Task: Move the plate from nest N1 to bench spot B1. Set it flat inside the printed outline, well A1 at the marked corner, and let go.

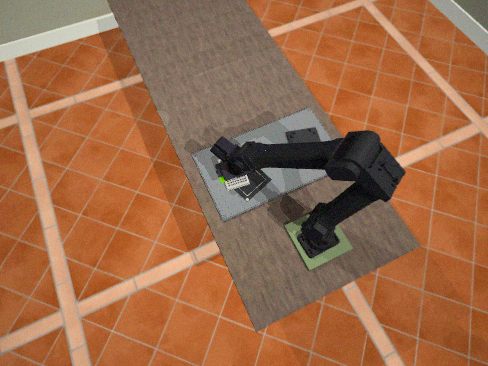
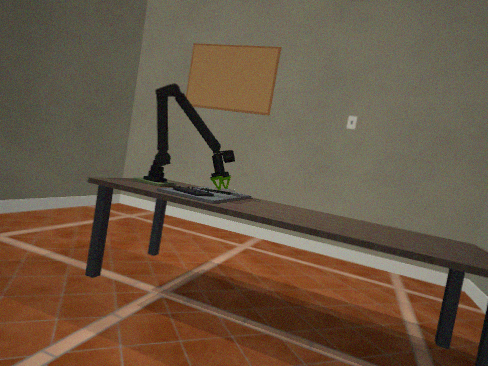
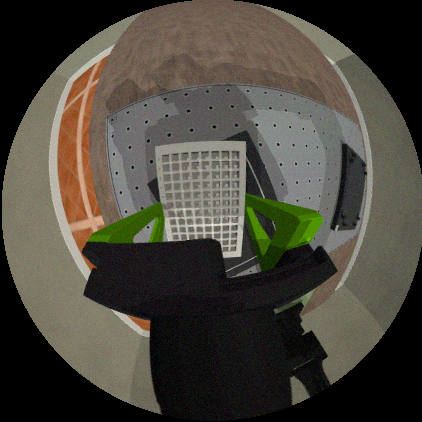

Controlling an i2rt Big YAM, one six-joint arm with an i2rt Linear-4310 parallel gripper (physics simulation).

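Where they show: gripper, fingertip midpoint: [image 2: 222, 189] [image 3: 202, 202]; arm's base, link origin: [image 1: 317, 240] [image 2: 155, 180] [image 3: 281, 316].
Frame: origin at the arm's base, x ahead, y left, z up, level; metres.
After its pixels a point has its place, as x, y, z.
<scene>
The pale plate [image 1: 237, 182] @(0.312, 0.146, 0.014) [image 3: 202, 187] @(0.379, 0.134, 0.018), with its grid of wells, is held roughly level above the board. My gripper [image 1: 233, 178] @(0.364, 0.138, 0.010) [image 2: 221, 186] @(0.364, 0.138, 0.010) [image 3: 202, 202] @(0.364, 0.138, 0.010) is shut on it, with a green finger at each long side. Below is a dark pad [image 1: 259, 180] @(0.289, 0.067, -0.003) [image 3: 262, 177] @(0.376, 0.065, -0.002) with a thin white printed outline, seemingly spot B1. The plate covers part of it and is turned at an angle to the outline. A small pale dot [image 1: 247, 199] @(0.242, 0.142, -0.002) is at one pad corner; well A1 cannot be made out. The dark nest block [image 1: 302, 135] @(0.379, -0.173, 0.007) [image 3: 350, 190] @(0.334, -0.133, 0.008), seemingly N1, holds no plate.
The grey perforated board [image 1: 215, 200] @(0.292, 0.245, -0.004) [image 2: 215, 199] @(0.474, -0.221, -0.004) [image 3: 300, 135] @(0.426, -0.008, -0.004) lies on the brown bench [image 1: 200, 60] @(0.943, 0.011, -0.017) [image 2: 325, 222] @(0.970, -0.106, -0.017) under pad and nest block. The arm's base stands on a green mat [image 1: 345, 244] @(-0.056, -0.074, 0.001) near the bench's end. Small raised pins stand on the nest block.
</scene>
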